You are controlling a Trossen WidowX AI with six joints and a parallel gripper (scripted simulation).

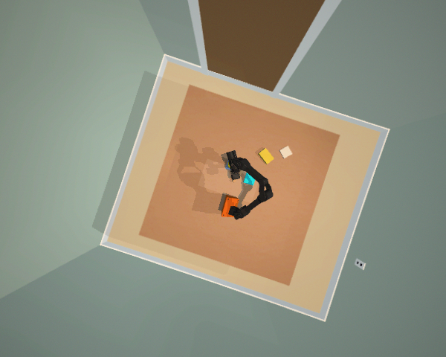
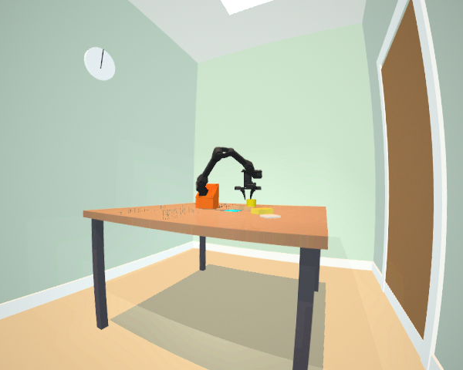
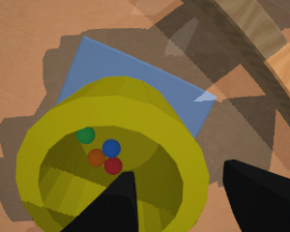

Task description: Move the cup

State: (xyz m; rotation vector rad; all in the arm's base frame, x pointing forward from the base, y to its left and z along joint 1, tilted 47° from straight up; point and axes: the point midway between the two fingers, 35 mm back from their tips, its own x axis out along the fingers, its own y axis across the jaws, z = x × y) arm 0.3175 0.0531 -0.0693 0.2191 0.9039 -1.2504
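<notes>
My gripper tip is 70 mm above the light blue pad, 20 mm short of it and 10 mm to the right of it. From my gripper tip the other things lie so: cream tile (380 mm to the right, 250 mm ahead, 60 mm below); cyan pad (160 mm to the right, 70 mm below, 40 mm behind); yellow block (230 mm to the right, 170 mm ahead, 50 mm below).
</notes>
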